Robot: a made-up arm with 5 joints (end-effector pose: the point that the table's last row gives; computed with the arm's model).
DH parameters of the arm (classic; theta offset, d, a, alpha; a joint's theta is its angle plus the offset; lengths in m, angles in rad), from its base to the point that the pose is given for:
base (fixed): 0 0.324 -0.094 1.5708
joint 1: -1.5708 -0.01 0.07 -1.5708
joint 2: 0 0.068 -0.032 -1.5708
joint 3: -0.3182 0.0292 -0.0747 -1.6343
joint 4: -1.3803 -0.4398 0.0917 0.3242
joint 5: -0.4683 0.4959 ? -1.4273
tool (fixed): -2.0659 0.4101 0 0
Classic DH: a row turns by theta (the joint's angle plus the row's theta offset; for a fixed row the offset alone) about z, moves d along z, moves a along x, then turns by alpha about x.
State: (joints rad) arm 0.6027 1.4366 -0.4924 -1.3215 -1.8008
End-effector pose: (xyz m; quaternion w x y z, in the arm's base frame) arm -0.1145 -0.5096 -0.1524 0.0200 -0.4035 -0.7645 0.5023
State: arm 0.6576 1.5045 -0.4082 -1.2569 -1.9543
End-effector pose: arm -0.0099 -0.5047 -0.1566 0.0520 0.3476 0.8079 -0.4730
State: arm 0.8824 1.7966 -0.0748 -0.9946 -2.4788
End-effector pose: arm 0.3414 -0.3703 -0.0741 0.3201 0.1074 0.8733 -0.3512
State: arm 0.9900 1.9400 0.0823 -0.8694 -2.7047
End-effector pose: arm 0.4510 -0.2663 0.0109 0.4355 -0.0111 0.8492 -0.2985
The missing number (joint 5, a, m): 0.2133
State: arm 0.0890 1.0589 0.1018 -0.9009 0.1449
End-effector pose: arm -0.3238 0.0080 0.7156 0.1757 -0.3512 0.4388 0.8082
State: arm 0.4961 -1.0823 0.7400 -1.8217 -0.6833
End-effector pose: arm -0.0567 0.4525 0.8059 0.1946 -0.1488 0.5950 0.7655
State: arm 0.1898 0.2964 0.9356 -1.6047 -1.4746
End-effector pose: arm 0.2777 -0.5075 0.6347 0.0308 0.2287 -0.2367 0.9438
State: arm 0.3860 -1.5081 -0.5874 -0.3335 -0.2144
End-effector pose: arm -0.0187 0.0319 -0.2887 0.0720 -0.3915 0.8052 -0.4396
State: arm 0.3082 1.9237 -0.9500 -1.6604 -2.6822
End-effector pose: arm 0.1726 0.0929 -0.2323 0.1188 0.3610 0.9199 0.0968
